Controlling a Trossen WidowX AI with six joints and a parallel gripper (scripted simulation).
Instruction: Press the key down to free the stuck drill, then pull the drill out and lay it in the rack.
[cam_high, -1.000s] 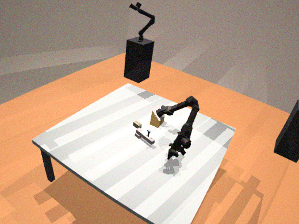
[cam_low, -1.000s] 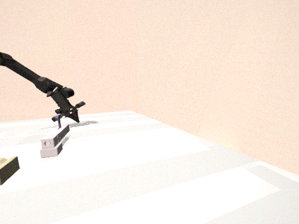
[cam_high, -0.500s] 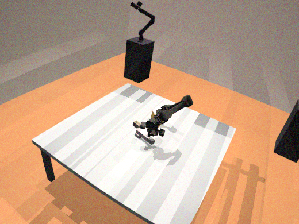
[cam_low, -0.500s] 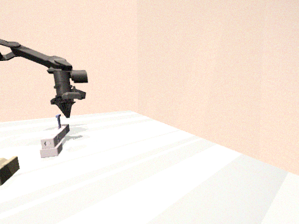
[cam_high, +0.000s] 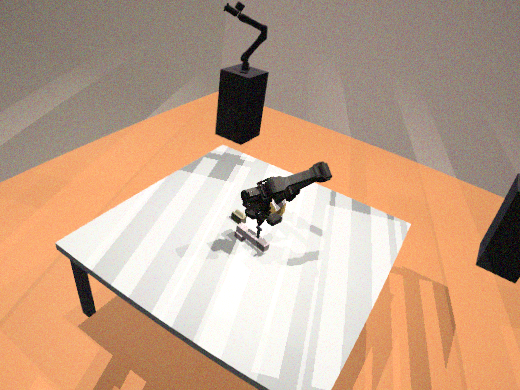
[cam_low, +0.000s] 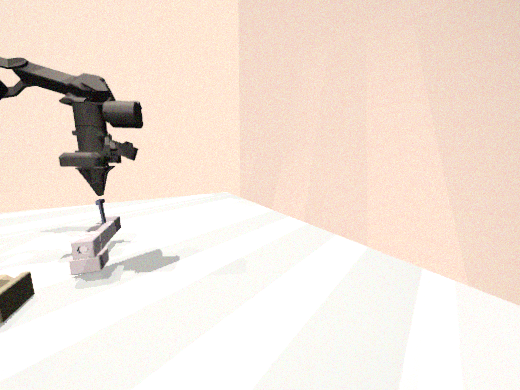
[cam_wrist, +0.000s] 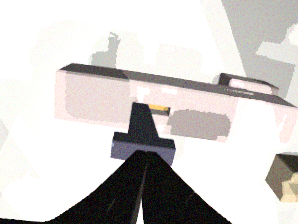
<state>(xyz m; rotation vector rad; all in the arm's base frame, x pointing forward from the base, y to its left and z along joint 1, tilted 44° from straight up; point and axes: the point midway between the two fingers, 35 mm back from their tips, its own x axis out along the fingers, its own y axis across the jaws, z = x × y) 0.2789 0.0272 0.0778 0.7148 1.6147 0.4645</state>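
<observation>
The blue key lies 40 mm below my gripper tip. Also, from my gripper tip: drill: 80 mm below, 50 mm to the right, 10 mm behind; rack: 180 mm to the right, 120 mm behind, 110 mm below.
</observation>
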